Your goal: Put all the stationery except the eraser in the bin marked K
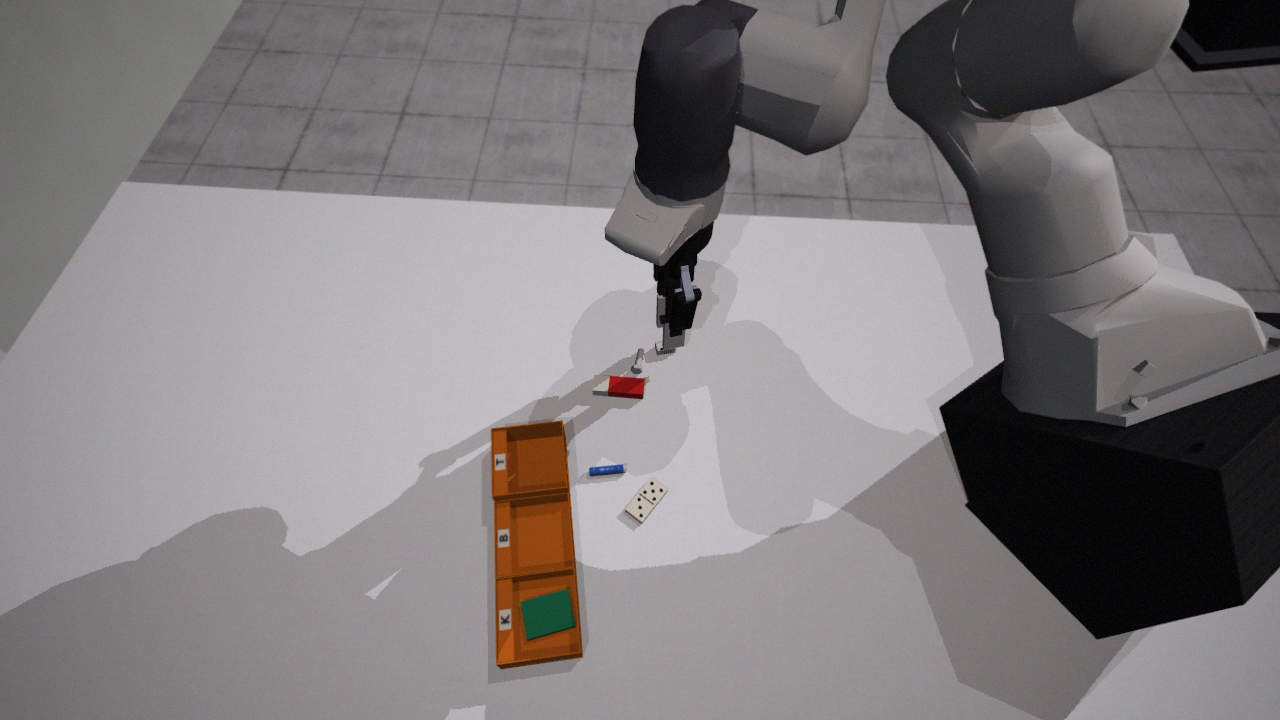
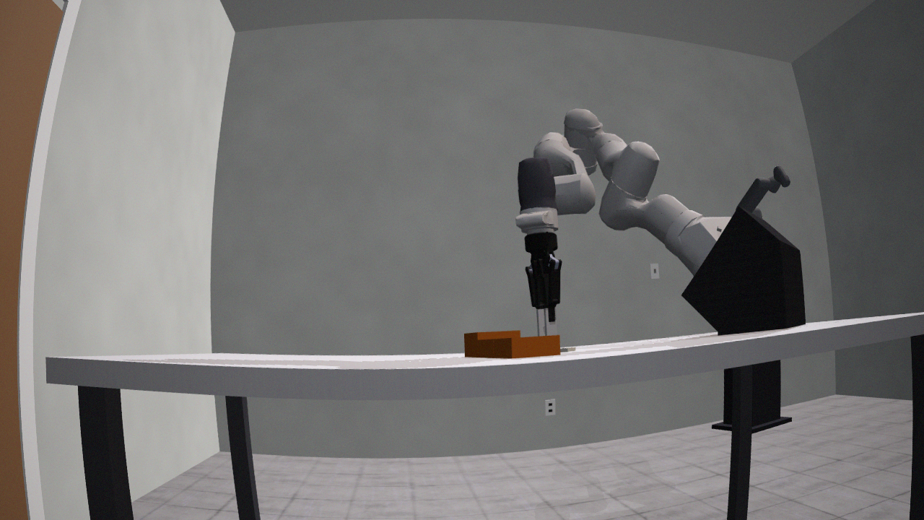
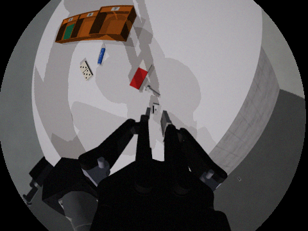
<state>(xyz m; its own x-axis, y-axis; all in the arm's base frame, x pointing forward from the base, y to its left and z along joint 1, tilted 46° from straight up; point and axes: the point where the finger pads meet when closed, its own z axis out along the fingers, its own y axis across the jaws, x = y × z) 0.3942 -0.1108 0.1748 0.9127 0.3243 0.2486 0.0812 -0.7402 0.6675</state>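
Now: the grey metal thing 6 cm below my hand. The rest, counted from my hand: grey pin-like thing: 6 cm below, 4 cm ahead, 2 cm to the left; eraser: 8 cm ahead, 6 cm below, 5 cm to the left; small blue pen-like stick: 17 cm to the left, 10 cm ahead, 6 cm below.
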